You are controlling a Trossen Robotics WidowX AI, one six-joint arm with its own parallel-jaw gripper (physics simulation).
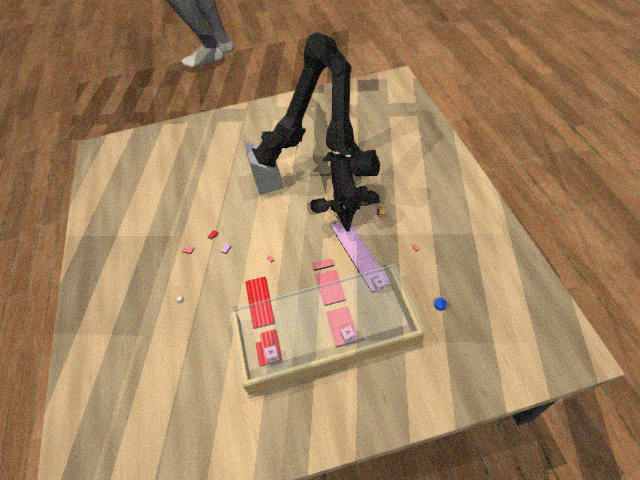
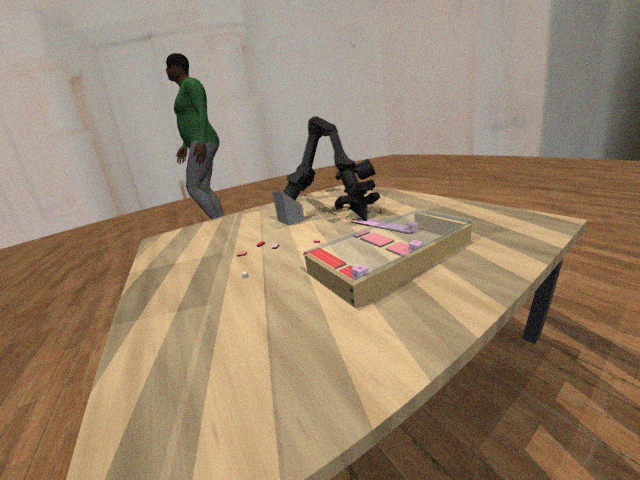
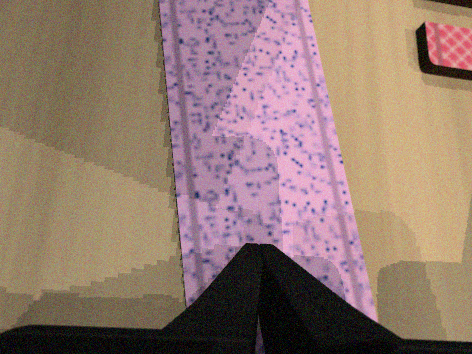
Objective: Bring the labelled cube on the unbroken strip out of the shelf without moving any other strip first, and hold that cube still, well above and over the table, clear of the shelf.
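Observation:
The unbroken lilac speckled strip (image 1: 357, 251) (image 2: 383, 226) (image 3: 260, 100) runs from below my gripper to under the glass top of the shelf (image 1: 330, 365) (image 2: 413, 267). Its labelled cube (image 1: 379, 281) (image 2: 411, 226) sits on the far end, seen through the glass just inside the shelf's arm-side edge. My gripper (image 1: 348, 228) (image 2: 365, 218) (image 3: 257, 257) is shut and empty, pointing down with its tips at the strip's arm-side end; whether they touch it is unclear. The pink strip (image 1: 330, 287) (image 2: 377, 239) and red strip (image 1: 260, 302) (image 2: 326, 257) are in separate pieces.
Two other labelled cubes stand inside the shelf, one (image 1: 347, 332) (image 2: 415, 245) on pink and one (image 1: 270, 352) (image 2: 360, 271) on red. A small pink piece (image 1: 323, 264) (image 3: 450, 46) lies outside. A blue object (image 1: 440, 303) stands right of the shelf. Small chips lie left.

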